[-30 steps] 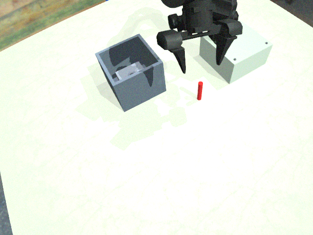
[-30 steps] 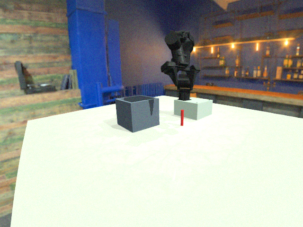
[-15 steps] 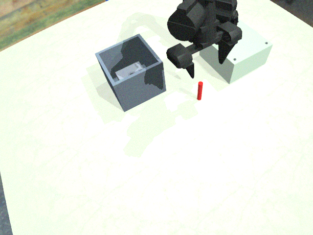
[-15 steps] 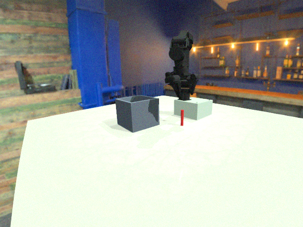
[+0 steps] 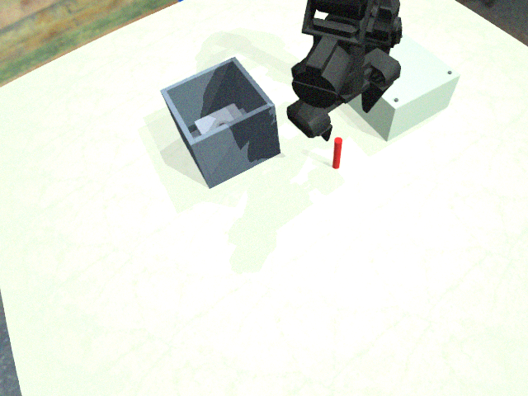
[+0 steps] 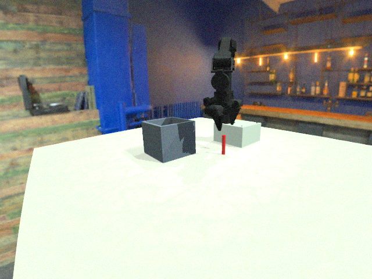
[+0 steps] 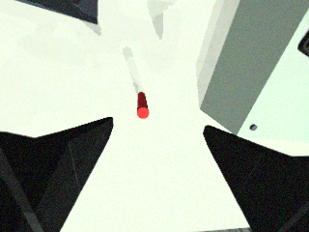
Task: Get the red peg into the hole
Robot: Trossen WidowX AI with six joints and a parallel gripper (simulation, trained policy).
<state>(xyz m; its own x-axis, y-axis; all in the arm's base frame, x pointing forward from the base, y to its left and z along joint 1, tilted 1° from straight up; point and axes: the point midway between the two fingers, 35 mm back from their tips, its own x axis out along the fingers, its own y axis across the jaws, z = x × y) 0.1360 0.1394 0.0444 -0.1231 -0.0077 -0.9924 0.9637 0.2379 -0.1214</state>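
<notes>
The red peg lies 70 mm below my gripper tip and 10 mm ahead of it. From my gripper tip the other things lie so: plate (190 mm ahead, 140 mm to the right, 60 mm below).
</notes>
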